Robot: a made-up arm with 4 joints.
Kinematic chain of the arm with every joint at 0, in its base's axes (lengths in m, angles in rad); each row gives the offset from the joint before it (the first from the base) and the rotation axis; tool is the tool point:
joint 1: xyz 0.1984 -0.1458 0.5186 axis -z
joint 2: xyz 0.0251 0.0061 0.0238 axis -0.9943 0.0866 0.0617
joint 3: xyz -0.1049 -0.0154 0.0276 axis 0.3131 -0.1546 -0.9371
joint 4: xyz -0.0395 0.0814 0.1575 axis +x
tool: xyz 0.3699 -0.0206 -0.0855
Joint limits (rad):
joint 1: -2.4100..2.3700
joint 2: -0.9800..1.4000
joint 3: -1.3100..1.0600
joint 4: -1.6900..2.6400
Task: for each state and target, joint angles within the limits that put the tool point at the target. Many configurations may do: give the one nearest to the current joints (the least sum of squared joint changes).
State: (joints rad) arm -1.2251 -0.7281 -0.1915 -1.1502
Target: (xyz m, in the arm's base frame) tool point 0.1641 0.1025 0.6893
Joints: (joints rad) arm -1.2750 -0.2058 -0.4263 -0.9365
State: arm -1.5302 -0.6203 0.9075 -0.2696
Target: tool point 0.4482 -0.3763 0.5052
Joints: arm -0.6634 -0.5155 1.0600 -0.8527
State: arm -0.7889 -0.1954 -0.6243 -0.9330
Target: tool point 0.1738 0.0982 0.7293
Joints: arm -0.8557 -0.4065 -0.7939 -1.1388
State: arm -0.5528 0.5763 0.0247 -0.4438
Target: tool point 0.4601 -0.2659 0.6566
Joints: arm -0.5164 -0.1027 0.7130 -0.5963
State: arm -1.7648 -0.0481 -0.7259 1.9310
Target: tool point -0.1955 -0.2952 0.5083
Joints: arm -1.6162 0.2133 -1.2786 2.1359
